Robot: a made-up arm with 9 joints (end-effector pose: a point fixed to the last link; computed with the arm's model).
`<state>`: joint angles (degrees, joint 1 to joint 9).
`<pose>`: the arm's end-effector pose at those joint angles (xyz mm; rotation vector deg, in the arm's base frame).
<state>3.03 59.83 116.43 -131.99 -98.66 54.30 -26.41 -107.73 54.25</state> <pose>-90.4 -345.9 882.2 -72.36 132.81 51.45</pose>
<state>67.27 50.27 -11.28 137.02 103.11 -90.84 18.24 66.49 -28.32</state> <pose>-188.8 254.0 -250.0 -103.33 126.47 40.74</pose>
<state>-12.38 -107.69 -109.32 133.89 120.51 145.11 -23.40 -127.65 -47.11</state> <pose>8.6 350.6 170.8 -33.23 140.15 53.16</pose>
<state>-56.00 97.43 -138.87 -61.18 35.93 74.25 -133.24 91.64 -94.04</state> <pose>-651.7 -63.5 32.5 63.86 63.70 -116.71</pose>
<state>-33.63 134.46 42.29 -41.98 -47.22 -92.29 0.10 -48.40 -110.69</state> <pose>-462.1 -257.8 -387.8 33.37 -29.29 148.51</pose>
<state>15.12 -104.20 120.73 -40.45 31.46 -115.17 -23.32 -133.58 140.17</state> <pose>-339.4 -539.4 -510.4 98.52 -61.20 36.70</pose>
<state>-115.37 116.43 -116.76 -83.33 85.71 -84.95 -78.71 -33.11 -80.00</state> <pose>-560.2 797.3 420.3 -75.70 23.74 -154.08</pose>
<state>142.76 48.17 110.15 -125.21 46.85 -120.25 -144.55 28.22 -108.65</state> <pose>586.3 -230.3 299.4 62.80 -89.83 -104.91</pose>
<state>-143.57 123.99 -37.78 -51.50 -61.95 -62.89 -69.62 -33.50 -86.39</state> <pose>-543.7 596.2 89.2 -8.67 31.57 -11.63</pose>
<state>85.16 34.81 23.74 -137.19 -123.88 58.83 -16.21 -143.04 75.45</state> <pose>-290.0 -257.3 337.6 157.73 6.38 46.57</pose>
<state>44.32 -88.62 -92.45 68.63 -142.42 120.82 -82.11 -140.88 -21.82</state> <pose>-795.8 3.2 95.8 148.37 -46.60 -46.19</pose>
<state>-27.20 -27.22 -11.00 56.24 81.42 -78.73 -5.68 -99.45 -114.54</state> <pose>-47.6 83.1 302.2 69.00 -13.81 151.70</pose>
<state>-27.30 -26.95 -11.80 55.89 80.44 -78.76 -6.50 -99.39 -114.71</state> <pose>-41.4 81.4 291.9 67.65 -12.86 150.88</pose>
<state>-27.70 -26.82 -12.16 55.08 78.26 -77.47 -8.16 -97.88 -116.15</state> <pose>-37.8 67.0 291.2 65.73 -10.45 147.45</pose>
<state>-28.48 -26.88 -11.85 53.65 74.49 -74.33 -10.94 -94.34 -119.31</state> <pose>-42.3 36.4 305.1 63.94 -6.60 140.06</pose>
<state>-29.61 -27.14 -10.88 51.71 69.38 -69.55 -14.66 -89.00 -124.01</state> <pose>-60.7 -4.6 332.8 63.87 -2.57 128.77</pose>
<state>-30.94 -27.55 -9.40 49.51 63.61 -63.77 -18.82 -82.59 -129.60</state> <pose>-93.5 -45.4 368.9 66.66 0.20 115.05</pose>
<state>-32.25 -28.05 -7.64 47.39 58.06 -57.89 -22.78 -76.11 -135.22</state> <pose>-132.8 -78.2 406.1 71.99 1.12 101.37</pose>
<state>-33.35 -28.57 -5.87 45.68 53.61 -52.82 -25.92 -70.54 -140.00</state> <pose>-168.0 -101.2 438.2 78.25 0.65 90.07</pose>
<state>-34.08 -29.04 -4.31 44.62 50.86 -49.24 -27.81 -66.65 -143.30</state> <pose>-192.5 -116.4 462.3 83.61 -0.31 82.70</pose>
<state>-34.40 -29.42 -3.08 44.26 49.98 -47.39 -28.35 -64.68 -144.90</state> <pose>-205.0 -125.2 478.3 86.96 -1.06 79.57</pose>
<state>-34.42 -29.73 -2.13 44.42 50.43 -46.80 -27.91 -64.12 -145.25</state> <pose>-209.3 -129.6 488.9 88.61 -1.46 79.43</pose>
